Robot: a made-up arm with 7 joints.
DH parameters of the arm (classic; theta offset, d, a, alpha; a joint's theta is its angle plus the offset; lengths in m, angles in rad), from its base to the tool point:
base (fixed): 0 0 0 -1.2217
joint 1: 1.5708 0 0 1.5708
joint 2: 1.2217 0 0 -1.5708
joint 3: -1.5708 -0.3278 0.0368 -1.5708
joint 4: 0 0 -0.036 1.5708
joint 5: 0 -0.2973 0 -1.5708
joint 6: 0 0 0 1.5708
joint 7: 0 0 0 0
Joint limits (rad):
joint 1: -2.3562..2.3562
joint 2: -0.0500..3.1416
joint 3: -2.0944..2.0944
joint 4: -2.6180..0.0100
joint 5: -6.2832..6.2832
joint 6: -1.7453..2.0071
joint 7: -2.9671..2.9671
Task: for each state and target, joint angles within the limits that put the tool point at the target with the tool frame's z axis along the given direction. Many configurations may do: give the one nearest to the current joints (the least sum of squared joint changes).
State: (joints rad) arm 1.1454 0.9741 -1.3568 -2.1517 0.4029 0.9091 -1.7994
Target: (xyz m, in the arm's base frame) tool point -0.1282 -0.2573 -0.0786 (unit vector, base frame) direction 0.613 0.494 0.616
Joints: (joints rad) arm 1.3894 0.3068 -1.7106 -2.3916 -0.3920 1.6788 -1.7994
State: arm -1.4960 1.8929 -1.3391 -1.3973 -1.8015 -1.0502 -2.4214
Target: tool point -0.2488 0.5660 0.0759 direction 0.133 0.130 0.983
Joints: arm -1.7523 2.5828 -2.0863 -0.5185 -1.5047 -1.7453 -2.4214
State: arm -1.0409 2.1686 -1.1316 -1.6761 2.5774 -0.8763 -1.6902
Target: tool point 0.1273 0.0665 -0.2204 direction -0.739 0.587 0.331
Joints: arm -0.5164 1.4486 -1.5824 -2.5165 2.0988 -0.7620 -1.6902
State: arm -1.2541 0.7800 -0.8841 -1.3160 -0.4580 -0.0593 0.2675
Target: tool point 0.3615 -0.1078 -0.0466 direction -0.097 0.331 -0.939
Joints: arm -0.5447 0.1272 -0.2308 -2.0800 -0.0655 -0.3923 0.2675
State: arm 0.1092 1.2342 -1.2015 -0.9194 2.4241 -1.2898 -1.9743
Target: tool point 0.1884 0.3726 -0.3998 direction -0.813 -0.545 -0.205
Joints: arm -0.1940 1.2076 -1.2468 -1.0461 2.0760 -1.2958 -1.9743
